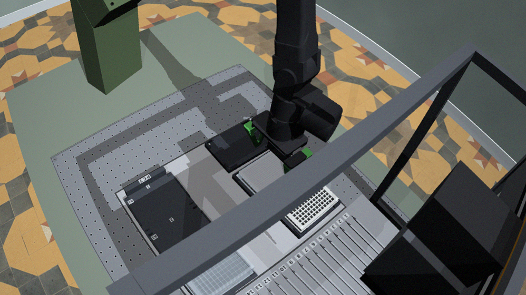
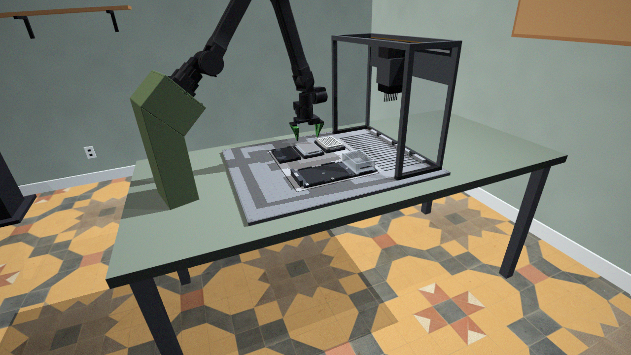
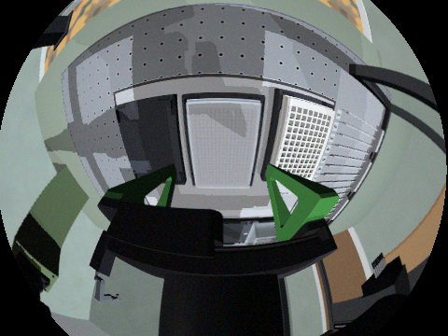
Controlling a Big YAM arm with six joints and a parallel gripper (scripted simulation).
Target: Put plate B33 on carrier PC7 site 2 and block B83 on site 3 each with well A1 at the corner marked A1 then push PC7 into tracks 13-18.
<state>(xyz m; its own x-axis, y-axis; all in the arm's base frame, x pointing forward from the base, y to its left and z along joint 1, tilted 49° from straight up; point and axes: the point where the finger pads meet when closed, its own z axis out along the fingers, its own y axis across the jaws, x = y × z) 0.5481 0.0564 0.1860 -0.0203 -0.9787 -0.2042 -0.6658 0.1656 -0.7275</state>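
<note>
Now: hand 50 mm above the 384-well plate B33. The rest, counted from my hand: plate nest S1: 110 mm behind, 10 mm to the left, 70 mm below; then white 96-well plate B38: 120 mm ahead, 10 mm to the left, 50 mm below; then plate nest S2: 70 mm below.
</note>
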